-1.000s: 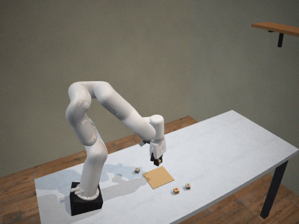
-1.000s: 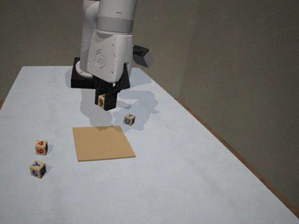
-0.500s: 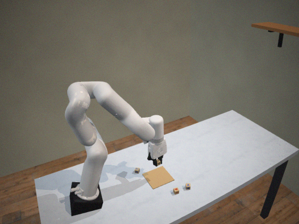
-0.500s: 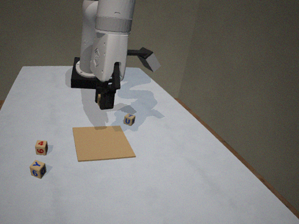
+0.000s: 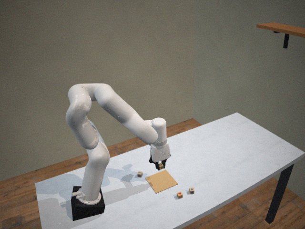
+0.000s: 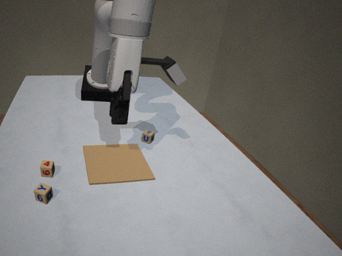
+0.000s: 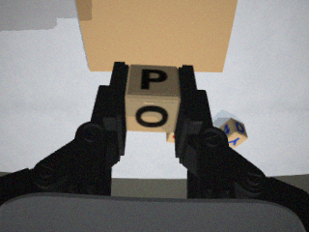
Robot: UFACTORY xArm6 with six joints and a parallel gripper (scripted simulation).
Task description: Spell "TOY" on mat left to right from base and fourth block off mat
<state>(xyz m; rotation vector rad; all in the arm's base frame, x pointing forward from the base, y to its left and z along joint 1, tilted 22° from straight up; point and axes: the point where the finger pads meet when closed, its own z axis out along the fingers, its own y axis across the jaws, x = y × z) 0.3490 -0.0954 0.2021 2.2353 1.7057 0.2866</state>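
The tan mat lies 12 cm below my hand. Also, from my hand: Y block 18 cm to the right, 11 cm below, 6 cm ahead.
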